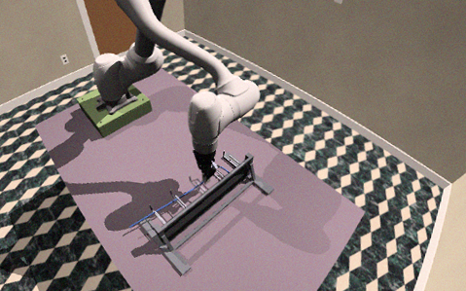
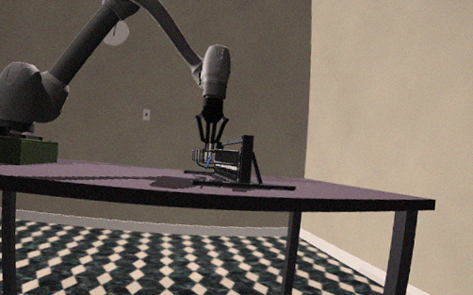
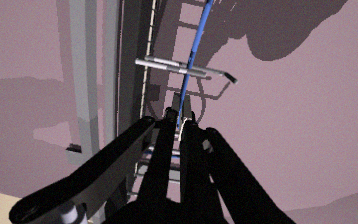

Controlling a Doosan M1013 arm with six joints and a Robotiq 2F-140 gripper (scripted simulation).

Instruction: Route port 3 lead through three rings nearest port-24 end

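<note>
Now: the rack 70 mm ahead of my hand, 50 mm to the right of it and 20 mm below it.
</note>
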